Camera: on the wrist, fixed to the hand. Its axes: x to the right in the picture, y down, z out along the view.
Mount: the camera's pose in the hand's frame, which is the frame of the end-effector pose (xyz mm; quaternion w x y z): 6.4 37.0 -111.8 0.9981 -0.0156 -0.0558 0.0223
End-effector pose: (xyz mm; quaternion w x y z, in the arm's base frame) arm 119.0 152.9 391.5 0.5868 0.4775 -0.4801 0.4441
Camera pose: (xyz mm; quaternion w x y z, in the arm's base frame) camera 99.3 269.2 393.5 0.5564 0.4815 -0.5295 0.4222
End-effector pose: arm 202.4 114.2 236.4 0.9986 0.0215 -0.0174 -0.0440
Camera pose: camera 216.1 155.1 126.6 0.9971 0.0030 -0.0729 -0.0231
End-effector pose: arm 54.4 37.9 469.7 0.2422 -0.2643 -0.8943 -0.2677
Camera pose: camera 104.5 -1.2 569.0 0.1937 -0.3025 -0.8960 -0.2610
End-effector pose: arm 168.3 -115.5 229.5 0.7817 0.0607 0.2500 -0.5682
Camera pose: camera 167.8 -65.8 122.6 0.8077 0.0223 0.2134 -0.5491
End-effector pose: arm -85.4 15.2 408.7 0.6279 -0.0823 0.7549 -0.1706
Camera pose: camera -192.5 64.6 406.6 0.6713 -0.0846 0.7229 -0.1399
